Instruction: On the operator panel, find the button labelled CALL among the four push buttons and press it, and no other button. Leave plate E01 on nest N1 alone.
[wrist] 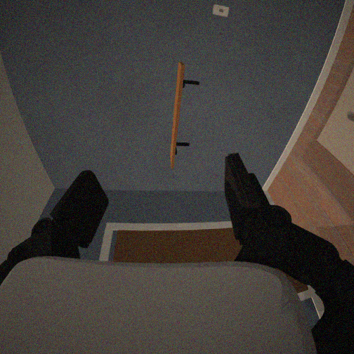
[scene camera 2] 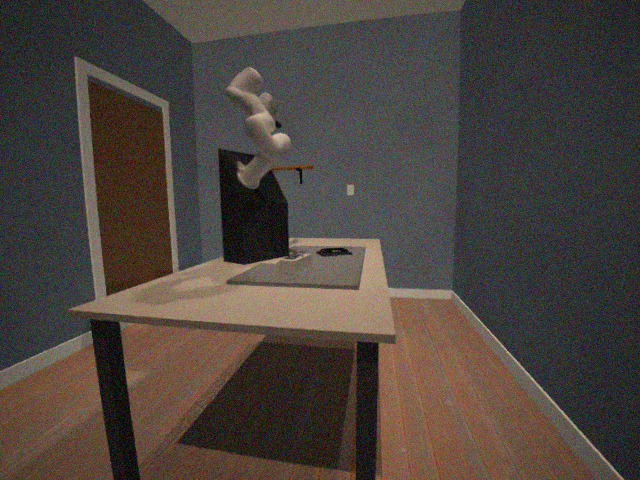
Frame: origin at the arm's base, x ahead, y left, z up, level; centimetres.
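Where they show: gripper, fingertip midpoint: (scene camera 2: 278, 120); arm's base, link origin: (scene camera 2: 247, 179).
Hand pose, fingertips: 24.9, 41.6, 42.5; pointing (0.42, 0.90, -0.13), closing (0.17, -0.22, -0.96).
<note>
Each offset is from my fingertips to the centre of the thing, as dx, dy, dz. Level surfaces: height alone.
My gripper (wrist: 158, 180) is open and empty in the wrist view, its two dark fingers wide apart in front of the wall. In the scene view the arm is raised high above the table, and the gripper is mostly hidden behind it. A small pale block-like fixture @(-9.9, -78.4, -80.2) (scene camera 2: 294, 261) and a flat black object @(+19.4, -48.1, -81.1) (scene camera 2: 333, 251) are on the grey mat @(dz -83.0) (scene camera 2: 320, 279). They are too small to identify as the panel, nest N1 or plate E01. No push buttons or CALL label can be made out in either view.
A tall black box-like structure (scene camera 2: 253, 222) stands on the table @(dz -84.3) (scene camera 2: 232, 310) beside the mat, overlapping the arm's base in view. An orange wall shelf (scene camera 2: 293, 167) (wrist: 176, 115) is on the wall. A brown door (scene camera 2: 131, 186) (wrist: 175, 245) has a white frame.
</note>
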